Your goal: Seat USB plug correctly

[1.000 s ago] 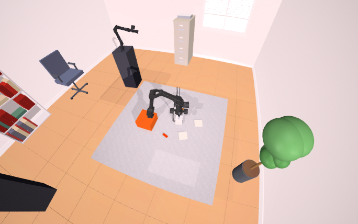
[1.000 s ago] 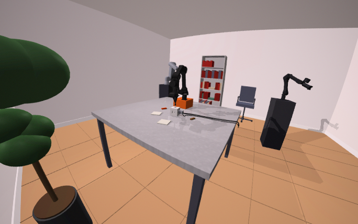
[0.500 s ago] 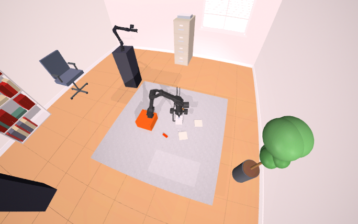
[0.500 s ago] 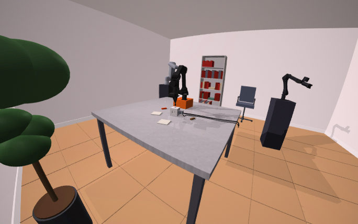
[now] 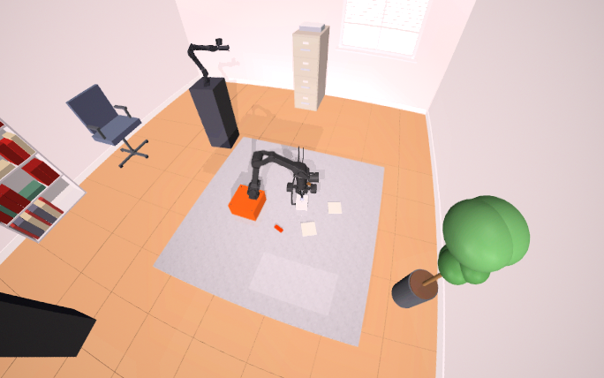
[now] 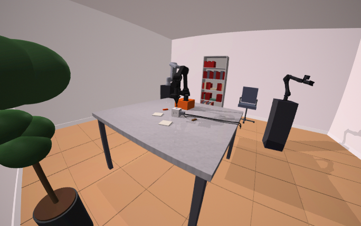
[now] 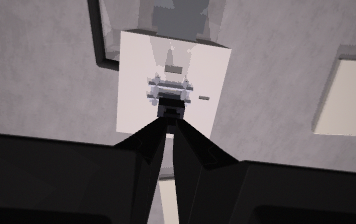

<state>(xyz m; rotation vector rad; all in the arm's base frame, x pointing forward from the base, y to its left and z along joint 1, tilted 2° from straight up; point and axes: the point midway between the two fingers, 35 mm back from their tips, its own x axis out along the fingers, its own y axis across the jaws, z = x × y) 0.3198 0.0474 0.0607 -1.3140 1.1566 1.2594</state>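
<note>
Right now my gripper tip is 6 cm above the usb socket. From my gripper tip the other things lie so: black usb plug (2 cm below); red block (11 cm behind, 21 cm to the right, 12 cm below); brown block (2 cm ahead, 20 cm to the left, 12 cm below).
</note>
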